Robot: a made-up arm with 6 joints. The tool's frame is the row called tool. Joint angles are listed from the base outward.
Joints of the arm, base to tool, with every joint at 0 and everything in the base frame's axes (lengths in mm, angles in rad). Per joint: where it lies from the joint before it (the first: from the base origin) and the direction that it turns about. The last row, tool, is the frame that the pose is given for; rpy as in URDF.
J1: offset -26 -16 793 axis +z
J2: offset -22 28 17 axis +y
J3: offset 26 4 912 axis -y
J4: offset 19 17 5 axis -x
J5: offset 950 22 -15 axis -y
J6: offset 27 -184 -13 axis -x
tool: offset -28 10 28 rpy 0.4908 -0.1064 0.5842
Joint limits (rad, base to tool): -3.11..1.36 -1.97..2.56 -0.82..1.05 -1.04..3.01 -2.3..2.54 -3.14..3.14
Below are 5 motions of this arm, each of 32 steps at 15 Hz.
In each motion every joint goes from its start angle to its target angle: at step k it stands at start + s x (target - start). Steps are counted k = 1, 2, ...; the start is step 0. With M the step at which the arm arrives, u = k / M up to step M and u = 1 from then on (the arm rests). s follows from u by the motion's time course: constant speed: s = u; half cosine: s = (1 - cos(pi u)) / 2; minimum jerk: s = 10 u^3 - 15 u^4 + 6 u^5.
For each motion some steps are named. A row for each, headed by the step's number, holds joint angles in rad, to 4 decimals.
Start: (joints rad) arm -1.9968 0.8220 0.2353 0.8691 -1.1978 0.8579
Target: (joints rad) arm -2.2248 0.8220 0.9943 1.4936 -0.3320 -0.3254
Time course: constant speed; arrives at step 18
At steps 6, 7, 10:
6: -2.0728 0.8220 0.4883 1.0773 -0.9092 0.4635
7: -2.0855 0.8220 0.5305 1.1120 -0.8611 0.3977
10: -2.1235 0.8220 0.6570 1.2160 -0.7168 0.2005

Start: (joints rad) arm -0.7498 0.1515 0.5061 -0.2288 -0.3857 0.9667
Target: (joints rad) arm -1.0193 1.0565 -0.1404 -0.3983 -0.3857 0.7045
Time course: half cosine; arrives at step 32
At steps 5, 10, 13, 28, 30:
5: -0.7657 0.2049 0.4679 -0.2388 -0.3857 0.9512
10: -0.8097 0.3526 0.3624 -0.2665 -0.3857 0.9084
13: -0.8454 0.4726 0.2767 -0.2889 -0.3857 0.8737
28: -1.0090 1.0221 -0.1158 -0.3918 -0.3857 0.7145
30: -1.0167 1.0478 -0.1342 -0.3967 -0.3857 0.7070

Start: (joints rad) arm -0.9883 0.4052 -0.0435 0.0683 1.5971 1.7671
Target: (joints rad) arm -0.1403 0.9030 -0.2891 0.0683 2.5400 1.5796
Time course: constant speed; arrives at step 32
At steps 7, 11, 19, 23, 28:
7: -0.8028 0.5141 -0.0972 0.0683 1.8034 1.7261
11: -0.6968 0.5763 -0.1279 0.0683 1.9212 1.7026
19: -0.4848 0.7008 -0.1893 0.0683 2.1569 1.6558
23: -0.3788 0.7630 -0.2200 0.0683 2.2748 1.6323
28: -0.2463 0.8408 -0.2584 0.0683 2.4221 1.6030

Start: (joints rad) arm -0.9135 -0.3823 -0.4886 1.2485 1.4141 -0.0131
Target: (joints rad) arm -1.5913 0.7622 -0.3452 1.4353 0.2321 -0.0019
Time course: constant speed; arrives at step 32
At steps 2, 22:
2: -0.9559 -0.3108 -0.4796 1.2602 1.3402 -0.0124
22: -1.3795 0.4045 -0.3900 1.3769 0.6015 -0.0054

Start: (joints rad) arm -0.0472 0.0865 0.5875 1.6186 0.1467 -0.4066
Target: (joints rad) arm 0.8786 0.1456 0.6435 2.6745 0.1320 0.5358
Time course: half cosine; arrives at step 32
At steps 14, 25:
14: 0.3254 0.1103 0.6100 2.0436 0.1408 -0.0273
25: 0.7735 0.1389 0.6371 2.5547 0.1337 0.4288

